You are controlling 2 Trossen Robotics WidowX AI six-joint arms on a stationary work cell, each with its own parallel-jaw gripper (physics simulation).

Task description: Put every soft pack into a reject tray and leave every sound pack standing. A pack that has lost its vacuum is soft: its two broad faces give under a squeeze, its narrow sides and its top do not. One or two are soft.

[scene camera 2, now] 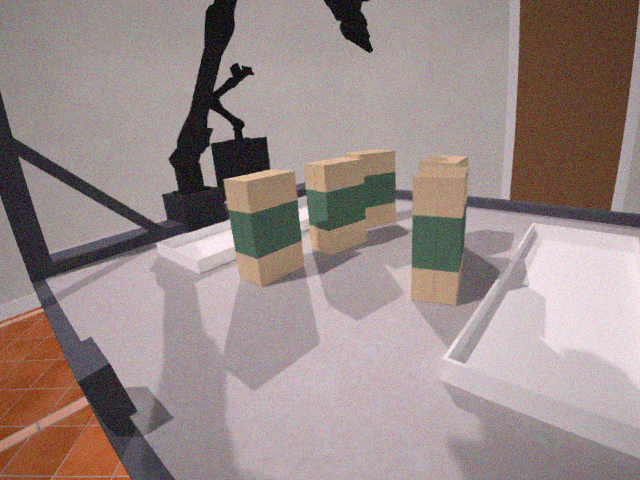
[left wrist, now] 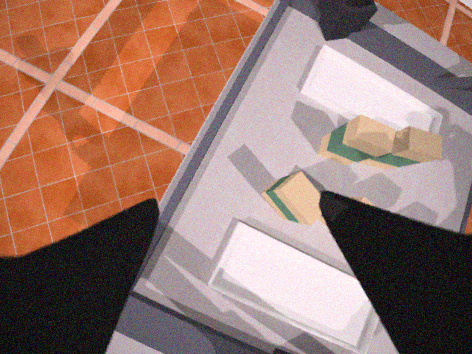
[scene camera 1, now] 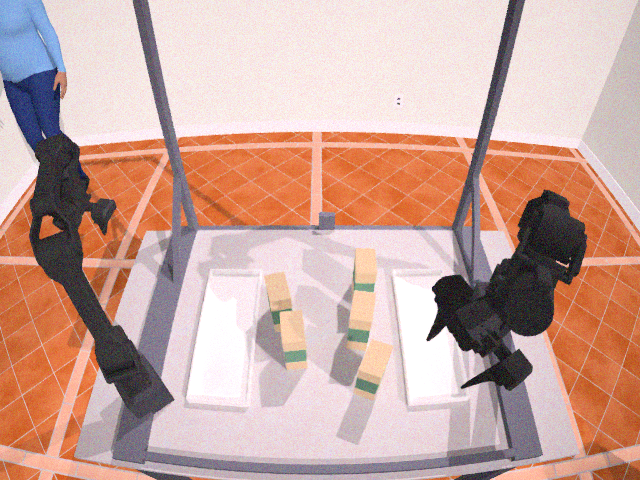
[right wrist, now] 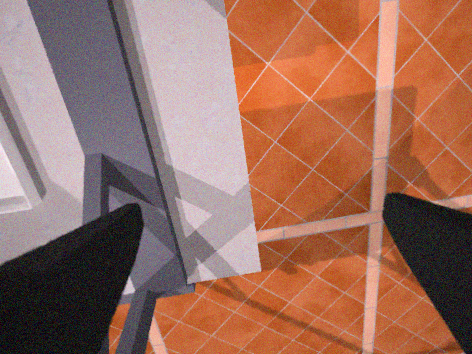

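Observation:
Several tan packs with green bands stand upright. The back-left pack and front-left pack stand close together. The back-right pack, middle-right pack and front-right pack form a row. The left white tray and right white tray hold no pack. My left gripper is open above the right tray. My right gripper is open, away from the packs; in scene camera 1 its fingers partly hide. Softness does not show.
Grey frame posts rise at both sides, and a rail runs along the front edge. A small grey block is at the back rail. A person stands beyond the table at the upper left.

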